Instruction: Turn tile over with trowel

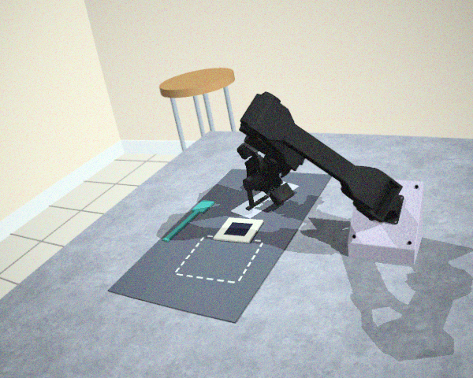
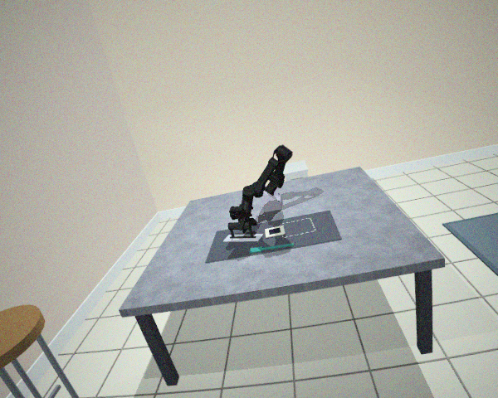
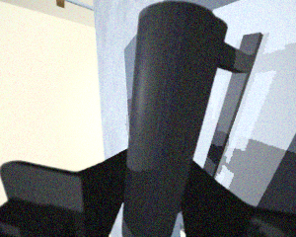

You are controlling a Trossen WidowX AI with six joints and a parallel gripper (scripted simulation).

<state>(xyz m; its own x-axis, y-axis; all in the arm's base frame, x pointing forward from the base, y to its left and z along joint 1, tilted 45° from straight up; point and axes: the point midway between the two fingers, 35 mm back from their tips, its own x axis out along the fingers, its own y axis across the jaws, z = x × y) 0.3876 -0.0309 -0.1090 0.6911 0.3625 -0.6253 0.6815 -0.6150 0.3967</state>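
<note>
Right now my gripper tip is 40 mm past the cream tile, 160 mm to the right of it and 40 mm above it. Round my gripper tip: teal trowel 120 mm ahead, 130 mm to the left, 50 mm below; dark mat 20 mm behind, 140 mm to the left, 70 mm below.
</note>
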